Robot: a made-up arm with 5 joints.
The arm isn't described. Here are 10 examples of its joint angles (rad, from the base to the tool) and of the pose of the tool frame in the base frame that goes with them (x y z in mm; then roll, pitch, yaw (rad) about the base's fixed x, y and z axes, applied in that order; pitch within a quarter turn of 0, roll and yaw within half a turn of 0).
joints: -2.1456 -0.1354 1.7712 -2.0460 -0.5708
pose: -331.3 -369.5 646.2 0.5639 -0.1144 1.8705
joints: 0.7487 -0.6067 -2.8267 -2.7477 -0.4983
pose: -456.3 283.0 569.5 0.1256 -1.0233 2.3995
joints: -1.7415 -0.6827 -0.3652 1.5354 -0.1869
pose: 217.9 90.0 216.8 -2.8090 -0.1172 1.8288
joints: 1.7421 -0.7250 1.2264 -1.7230 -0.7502
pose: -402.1 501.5 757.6 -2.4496 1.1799 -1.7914
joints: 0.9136 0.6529 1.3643 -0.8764 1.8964
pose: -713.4 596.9 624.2 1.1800 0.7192 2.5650
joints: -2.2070 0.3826 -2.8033 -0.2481 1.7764
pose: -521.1 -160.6 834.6 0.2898 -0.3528 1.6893
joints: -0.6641 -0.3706 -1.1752 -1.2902 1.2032
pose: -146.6 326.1 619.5 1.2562 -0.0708 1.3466
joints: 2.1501 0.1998 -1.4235 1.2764 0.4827
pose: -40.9 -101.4 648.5 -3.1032 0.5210 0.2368
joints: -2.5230 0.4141 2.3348 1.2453 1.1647
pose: -408.5 -184.8 986.1 2.1195 -1.2161 -1.6592
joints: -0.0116 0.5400 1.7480 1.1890 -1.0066
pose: -341.9 598.4 86.7 -1.8637 -0.6724 2.2981
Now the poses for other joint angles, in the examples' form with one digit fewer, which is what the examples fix.
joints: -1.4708 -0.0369 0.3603 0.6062 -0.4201
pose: 276 -1 77 -2.118 -0.563 0.717
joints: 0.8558 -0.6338 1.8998 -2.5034 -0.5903
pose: -465 502 408 -2.301 -0.421 -2.182
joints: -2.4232 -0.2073 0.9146 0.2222 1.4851
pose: -262 -723 384 -1.989 -0.548 -1.769
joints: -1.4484 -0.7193 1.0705 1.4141 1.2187
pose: 13 -545 52 -2.765 0.052 -0.845
